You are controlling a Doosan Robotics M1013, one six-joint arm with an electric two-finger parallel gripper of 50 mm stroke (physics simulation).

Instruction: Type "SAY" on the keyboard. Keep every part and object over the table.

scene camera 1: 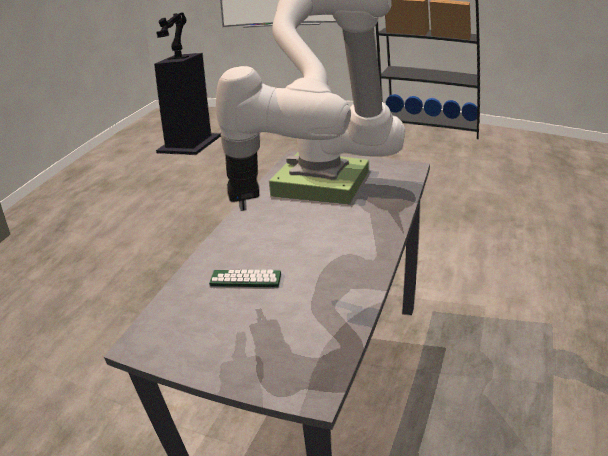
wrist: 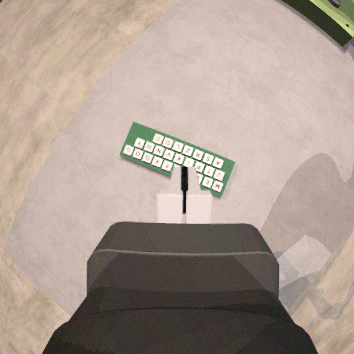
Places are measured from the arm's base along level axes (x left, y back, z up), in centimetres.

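Pixels of known places: gripper, between the fingertips: (scene camera 1: 242, 208) (wrist: 183, 180); arm's base, origin of its link: (scene camera 1: 319, 168).
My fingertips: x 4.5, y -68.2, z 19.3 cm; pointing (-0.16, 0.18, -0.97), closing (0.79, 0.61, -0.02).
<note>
For each thing: its top centre in the pictures, then the offset to it from my fingertips. Level surfaces: height alone.
- green keyboard, centre of its top: (wrist: 175, 157) (scene camera 1: 244, 275) dz -23.0, dx -3.8, dy +2.0 cm
- grey table, height of its surface: dz -24.8 cm
- S key, centre of its top: (wrist: 207, 158) dz -23.0, dx +0.7, dy +5.3 cm
- Y key, centre of its top: (wrist: 139, 142) dz -23.0, dx -10.6, dy +0.0 cm
A green keyboard (scene camera 1: 245, 278) (wrist: 177, 157) with white keys in three rows lies flat on the grey table (scene camera 1: 300, 240) (wrist: 115, 100). In the wrist view it lies tilted and its letters appear upside down. The A key (wrist: 218, 162) and S key (wrist: 208, 158) show at the right end of the upper row, and the Y key (wrist: 139, 143) at the left end of the middle row. My gripper (scene camera 1: 243, 205) (wrist: 183, 180) is shut and empty, high above the table. In the wrist view its tips overlap the keyboard's lower edge and hide some lower-row keys.
The arm's green base block (scene camera 1: 312, 191) (wrist: 332, 20) stands at the far end of the table. A black pedestal (scene camera 1: 182, 102) with a small arm and a shelf unit (scene camera 1: 478, 85) with boxes and blue discs stand behind on the floor. The arm's shadow falls across the table.
</note>
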